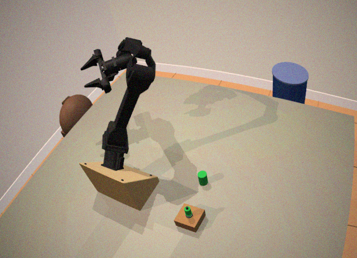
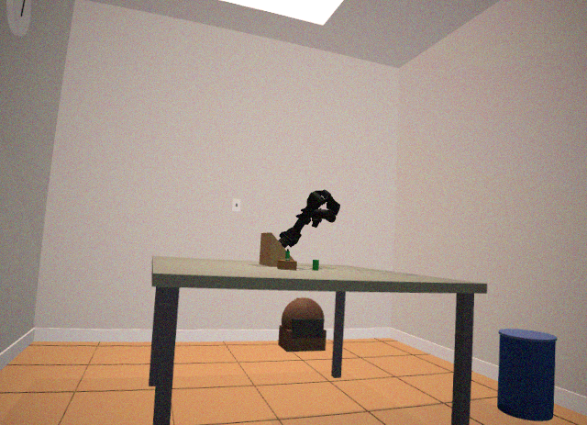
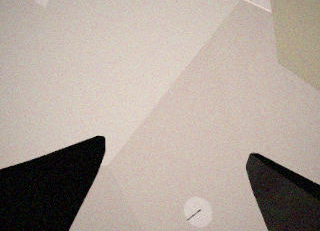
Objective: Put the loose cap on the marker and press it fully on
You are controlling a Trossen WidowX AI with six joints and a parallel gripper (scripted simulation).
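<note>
The green cap lies 490 mm ahead of my gripper tip, 290 mm below it and 130 mm to the right of it. Round my gripper tip: holder block: 510 mm ahead, 300 mm below, 290 mm to the right.
</note>
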